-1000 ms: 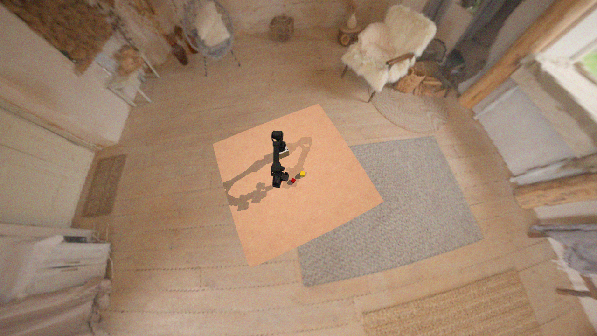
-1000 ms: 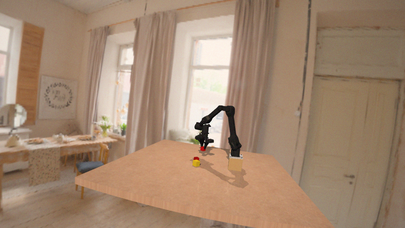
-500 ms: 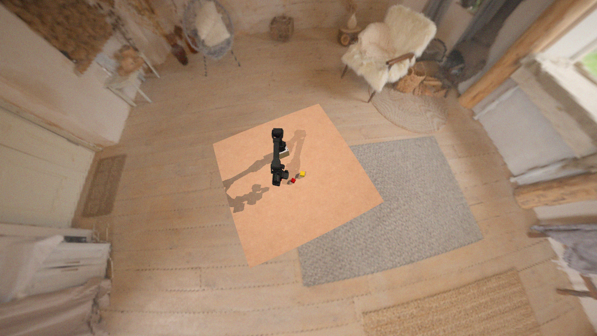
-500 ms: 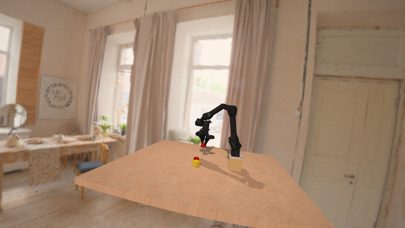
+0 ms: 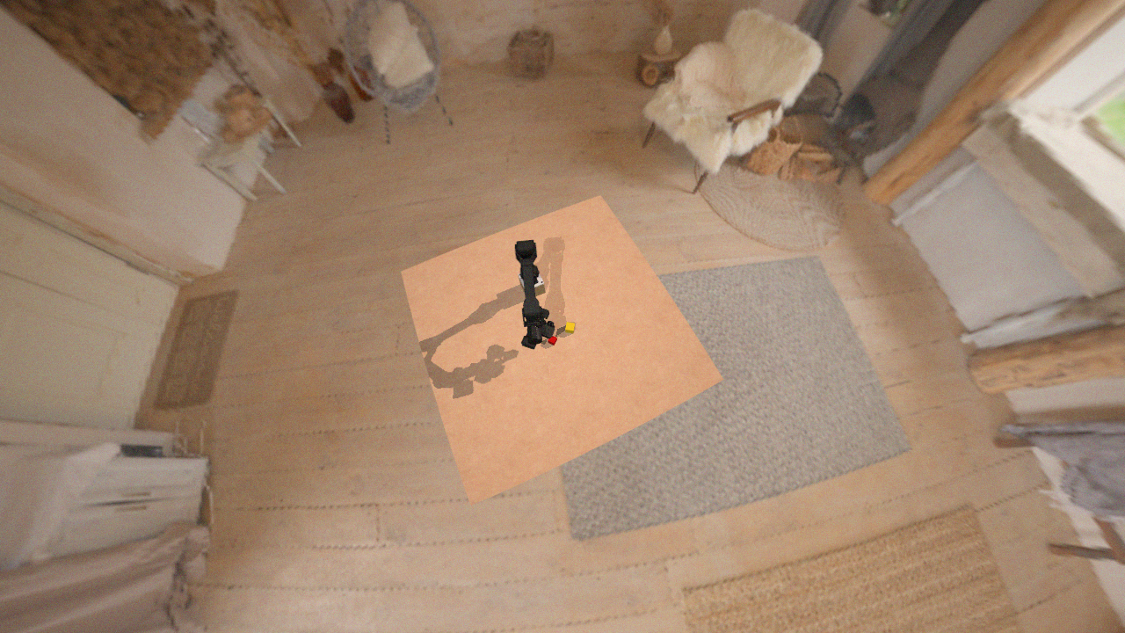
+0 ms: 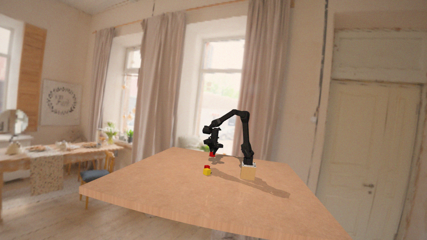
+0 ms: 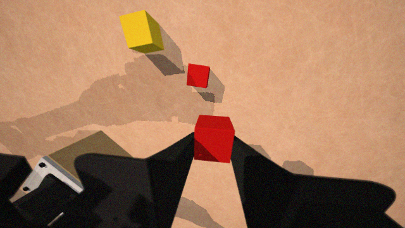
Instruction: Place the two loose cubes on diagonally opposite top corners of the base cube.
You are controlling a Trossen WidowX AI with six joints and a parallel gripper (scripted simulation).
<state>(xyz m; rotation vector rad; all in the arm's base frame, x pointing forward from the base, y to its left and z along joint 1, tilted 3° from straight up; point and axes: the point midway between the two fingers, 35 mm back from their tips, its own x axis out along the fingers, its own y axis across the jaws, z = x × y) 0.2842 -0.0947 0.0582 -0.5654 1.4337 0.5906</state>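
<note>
Right now the yellow base cube is 1 cm ahead of my gripper tip, 17 cm to the left of it and 10 cm below it.
</note>
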